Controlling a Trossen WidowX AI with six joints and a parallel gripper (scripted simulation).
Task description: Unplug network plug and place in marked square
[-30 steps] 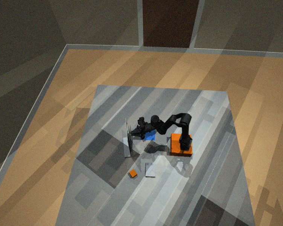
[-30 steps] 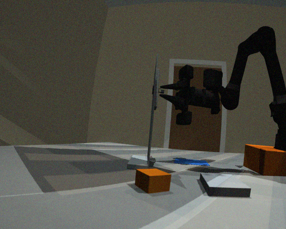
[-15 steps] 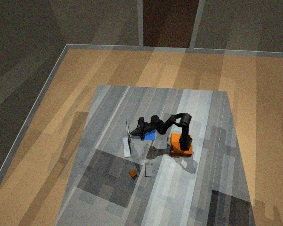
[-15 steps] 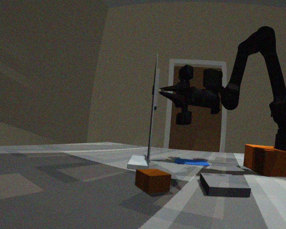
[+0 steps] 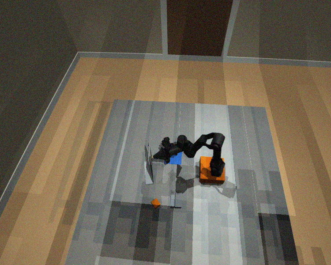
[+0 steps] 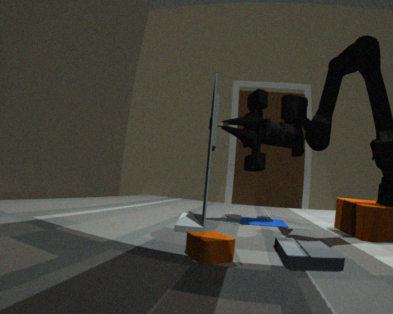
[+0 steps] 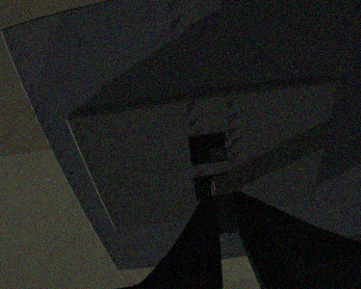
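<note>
My gripper tip is now 100 mm past the blue marked square, 140 mm to the left of it and 220 mm above it. Also, from my gripper tip: orange cube: 50 mm behind, 210 mm to the left, 210 mm below; then tan network plug: right at my gripper tip; then upright panel: 30 mm ahead, 80 mm below.
</note>
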